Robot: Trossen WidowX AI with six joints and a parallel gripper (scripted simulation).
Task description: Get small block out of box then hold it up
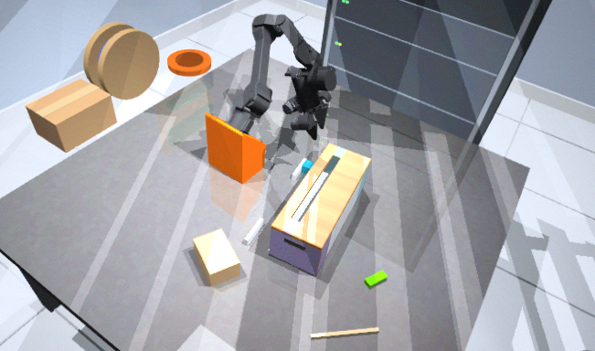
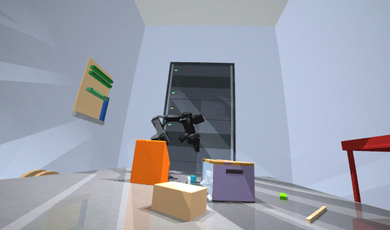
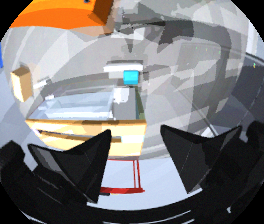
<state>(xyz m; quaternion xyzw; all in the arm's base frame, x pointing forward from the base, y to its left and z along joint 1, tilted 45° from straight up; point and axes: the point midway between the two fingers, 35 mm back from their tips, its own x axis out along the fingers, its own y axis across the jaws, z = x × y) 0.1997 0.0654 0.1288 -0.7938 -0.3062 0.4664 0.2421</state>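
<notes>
Now: the teal block 150 mm below my gripper tip, 20 mm behind it and 10 mm to the right of it. Also, from my gripper tip: wooden stick (400 mm to the right, 390 mm ahead, 160 mm below); then long box (160 mm to the right, 100 mm below, 100 mm ahead).
</notes>
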